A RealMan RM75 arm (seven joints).
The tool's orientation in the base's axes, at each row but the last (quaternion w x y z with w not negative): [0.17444 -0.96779 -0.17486 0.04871]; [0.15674 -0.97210 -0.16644 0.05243]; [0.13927 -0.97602 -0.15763 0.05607]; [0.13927 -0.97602 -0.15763 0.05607]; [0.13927 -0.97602 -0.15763 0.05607]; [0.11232 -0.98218 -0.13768 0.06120]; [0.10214 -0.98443 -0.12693 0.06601]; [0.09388 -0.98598 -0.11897 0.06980]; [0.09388 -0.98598 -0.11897 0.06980]
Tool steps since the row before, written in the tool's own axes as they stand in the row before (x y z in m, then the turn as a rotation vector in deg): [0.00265 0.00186 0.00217 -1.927 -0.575 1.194]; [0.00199 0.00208 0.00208 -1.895 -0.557 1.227]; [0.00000 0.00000 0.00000 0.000 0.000 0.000]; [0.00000 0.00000 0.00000 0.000 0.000 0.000]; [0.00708 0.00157 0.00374 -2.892 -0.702 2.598]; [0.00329 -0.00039 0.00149 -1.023 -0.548 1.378]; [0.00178 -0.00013 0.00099 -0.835 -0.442 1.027]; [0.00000 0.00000 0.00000 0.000 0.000 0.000]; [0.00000 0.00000 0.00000 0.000 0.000 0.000]
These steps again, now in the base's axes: [0.00274 0.00000 -0.00278 -2.170 0.203 -0.848]; [0.00219 -0.00059 -0.00274 -2.140 0.207 -0.886]; [0.00000 0.00000 0.00000 0.000 0.000 0.000]; [0.00000 0.00000 0.00000 0.000 0.000 0.000]; [0.00657 0.00181 -0.00449 -3.334 0.365 -2.088]; [0.00282 0.00160 -0.00164 -1.326 0.503 -1.111]; [0.00152 0.00077 -0.00112 -1.065 0.388 -0.813]; [0.00000 0.00000 0.00000 0.000 0.000 0.000]; [0.00000 0.00000 0.00000 0.000 0.000 0.000]
